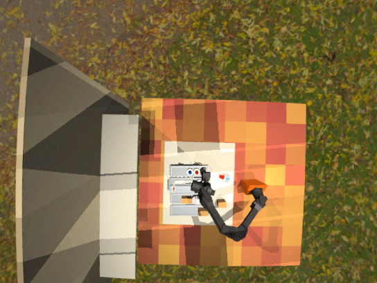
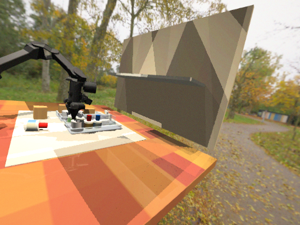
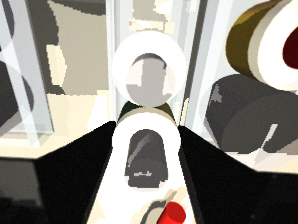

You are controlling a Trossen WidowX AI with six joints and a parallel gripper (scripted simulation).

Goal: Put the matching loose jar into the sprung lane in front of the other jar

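Now: gripper tip 70 mm to the left of the red-capped jar and 70 mm short of it. The rest, counted from my gripper tip: blue-capped jar (120 mm ahead, 60 mm to the right); pusher plate (140 mm ahead, 50 mm to the left, 10 mm above); grey lane rack (140 mm ahead, 50 mm to the left, 20 mm below).
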